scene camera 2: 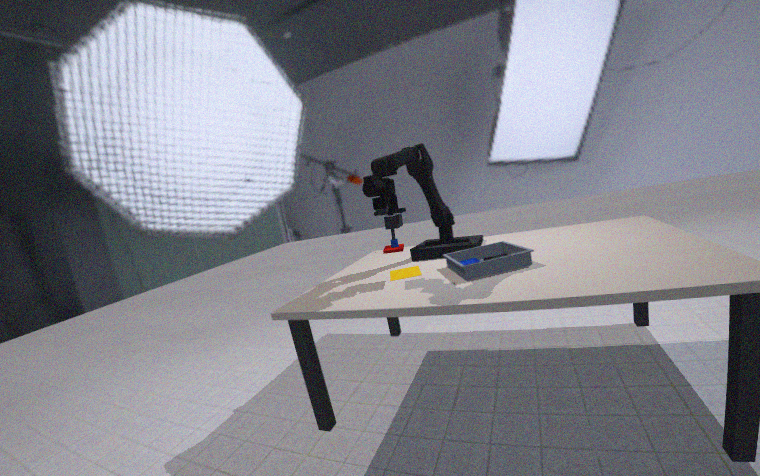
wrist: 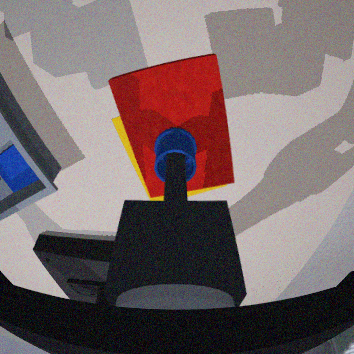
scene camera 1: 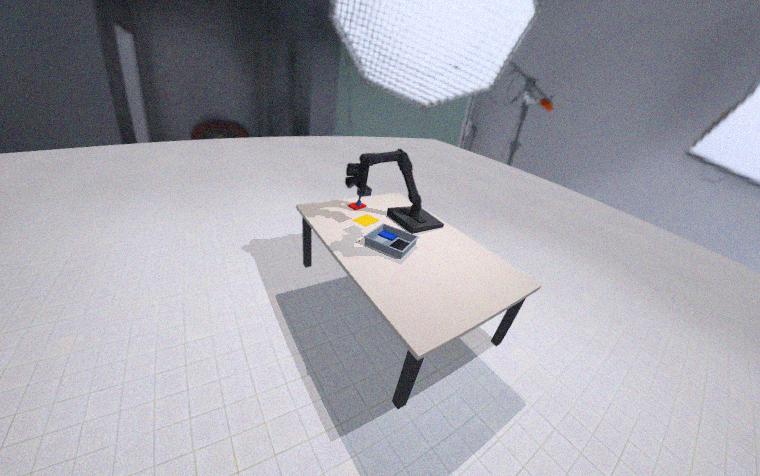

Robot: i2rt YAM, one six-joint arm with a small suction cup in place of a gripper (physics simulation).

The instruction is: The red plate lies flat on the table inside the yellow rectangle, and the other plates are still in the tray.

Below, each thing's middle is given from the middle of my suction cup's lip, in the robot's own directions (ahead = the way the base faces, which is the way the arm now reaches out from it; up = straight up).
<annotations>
Right now my suction cup is 10 mm short of the red plate [wrist: 186, 93] and 10 mm above it. Also, from my suction cup: grey tray [scene camera 1: 372, 239] 310 mm to the left, 110 mm below, 20 mm behind.
</annotations>
